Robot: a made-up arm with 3 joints. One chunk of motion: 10 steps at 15 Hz.
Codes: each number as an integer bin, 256 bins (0 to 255) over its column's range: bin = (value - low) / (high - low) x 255, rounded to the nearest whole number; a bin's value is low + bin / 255 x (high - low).
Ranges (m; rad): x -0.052..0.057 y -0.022..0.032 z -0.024..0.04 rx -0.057..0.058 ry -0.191..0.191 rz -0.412..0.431
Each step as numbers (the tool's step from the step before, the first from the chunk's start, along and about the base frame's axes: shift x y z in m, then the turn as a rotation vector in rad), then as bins.
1 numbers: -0.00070 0.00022 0.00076 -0.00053 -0.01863 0.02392
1 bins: 120 105 99 125 115 132
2 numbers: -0.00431 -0.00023 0.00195 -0.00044 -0.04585 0.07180
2 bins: 112 103 103 125 97 146
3 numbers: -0.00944 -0.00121 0.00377 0.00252 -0.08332 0.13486
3 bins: 100 98 111 132 72 165
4 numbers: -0.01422 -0.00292 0.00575 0.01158 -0.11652 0.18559
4 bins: 88 90 119 152 50 181
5 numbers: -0.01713 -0.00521 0.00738 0.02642 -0.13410 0.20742
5 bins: 82 79 125 185 38 187
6 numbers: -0.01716 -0.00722 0.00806 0.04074 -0.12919 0.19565
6 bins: 82 70 128 217 41 184
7 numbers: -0.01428 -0.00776 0.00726 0.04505 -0.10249 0.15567
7 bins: 88 67 125 226 59 172
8 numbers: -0.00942 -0.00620 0.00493 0.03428 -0.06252 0.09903
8 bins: 100 75 115 202 86 155
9 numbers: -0.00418 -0.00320 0.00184 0.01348 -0.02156 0.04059
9 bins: 112 89 103 156 113 137
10 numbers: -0.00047 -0.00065 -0.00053 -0.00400 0.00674 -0.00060
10 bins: 121 101 94 118 132 124
